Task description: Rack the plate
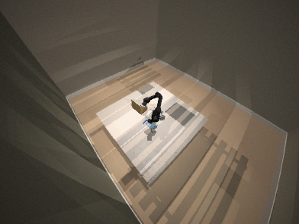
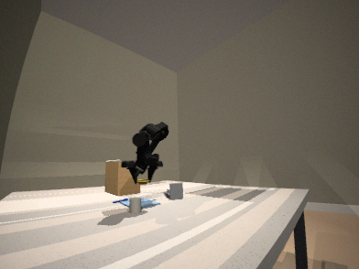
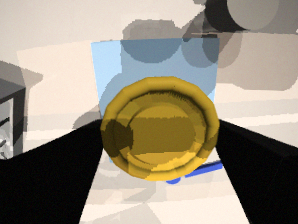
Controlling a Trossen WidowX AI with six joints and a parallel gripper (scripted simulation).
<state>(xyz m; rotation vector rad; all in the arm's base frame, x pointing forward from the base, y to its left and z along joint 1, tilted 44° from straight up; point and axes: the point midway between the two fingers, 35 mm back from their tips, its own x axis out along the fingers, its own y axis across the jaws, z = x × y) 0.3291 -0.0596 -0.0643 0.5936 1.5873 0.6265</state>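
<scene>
Now: the grey dish rack 21 cm to the left of my gripper tip, 7 cm below it and 4 cm behind it. From my gripper tip the other things lie so: blue spoon (13 cm behind, 9 cm below, 5 cm to the right); then yellow plate (1 cm above).
</scene>
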